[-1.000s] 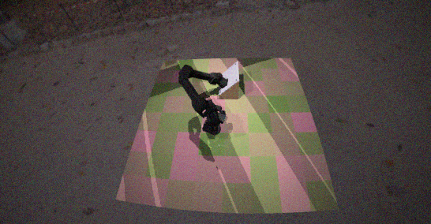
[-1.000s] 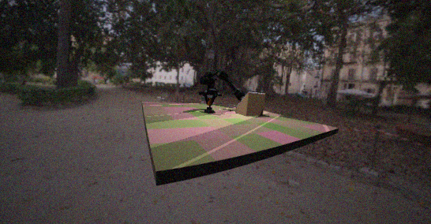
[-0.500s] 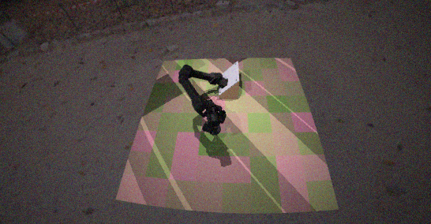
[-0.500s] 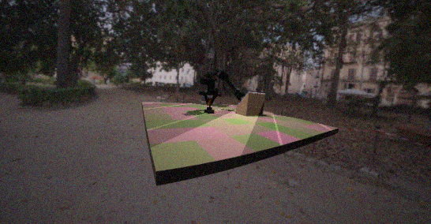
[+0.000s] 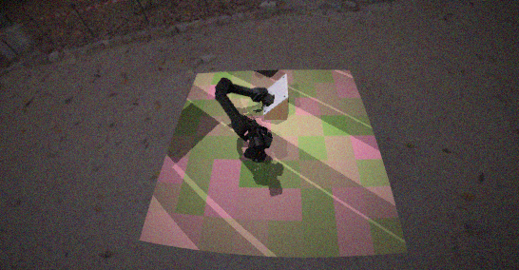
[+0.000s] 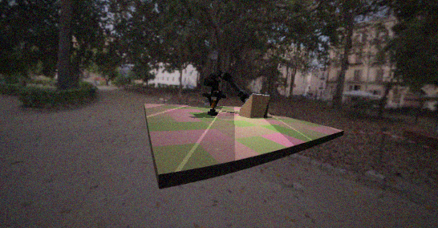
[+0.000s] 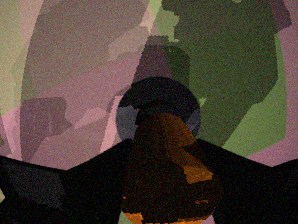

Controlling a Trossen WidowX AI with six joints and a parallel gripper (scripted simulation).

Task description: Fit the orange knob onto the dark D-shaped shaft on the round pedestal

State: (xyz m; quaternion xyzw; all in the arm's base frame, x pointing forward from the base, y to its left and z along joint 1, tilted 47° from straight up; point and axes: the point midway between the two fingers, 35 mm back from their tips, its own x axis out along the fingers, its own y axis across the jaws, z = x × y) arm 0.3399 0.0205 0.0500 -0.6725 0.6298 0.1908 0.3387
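My gripper tip is now 2 cm below the orange knob. The rest, counted from my gripper tip: round dark pedestal: 4 cm below.
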